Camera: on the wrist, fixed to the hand. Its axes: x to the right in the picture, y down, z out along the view.
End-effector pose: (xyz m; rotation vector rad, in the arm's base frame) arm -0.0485 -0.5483 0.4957 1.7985 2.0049 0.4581
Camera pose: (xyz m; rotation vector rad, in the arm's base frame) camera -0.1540 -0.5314 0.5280 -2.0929 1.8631 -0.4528
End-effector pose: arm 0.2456 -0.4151 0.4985 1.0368 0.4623 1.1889
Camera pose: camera 0.2296 -0.3612 0.4021 -0.5832 1.1353 -1.5612
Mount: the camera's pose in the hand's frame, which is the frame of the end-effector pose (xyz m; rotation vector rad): 0.0233 -0.0726 -0.0815 -0.0808 0.1301 -3.1354
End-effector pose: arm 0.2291 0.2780 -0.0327 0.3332 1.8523 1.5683
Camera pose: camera 0.1765 0.2114 -0.1052 -1.7421 0.2979 -0.7359
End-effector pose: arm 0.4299 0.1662 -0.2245 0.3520 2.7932 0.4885
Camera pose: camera 0.3689 0.0827 -0.1827 -2.8352 0.3613 -0.3230
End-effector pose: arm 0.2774 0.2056 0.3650 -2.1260 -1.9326 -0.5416
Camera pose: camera 0.1971 0.2025 0.4424 -1.8707 2.0217 0.4411
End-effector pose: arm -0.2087 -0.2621 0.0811 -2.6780 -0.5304 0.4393
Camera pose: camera -0.1800 -0.2142 0.1778 0.5079 -2.7361 -0.6676
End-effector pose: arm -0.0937 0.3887 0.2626 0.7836 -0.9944 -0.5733
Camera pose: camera -0.0160 0.3535 0.1907 -1.2329 -1.0942 2.0978
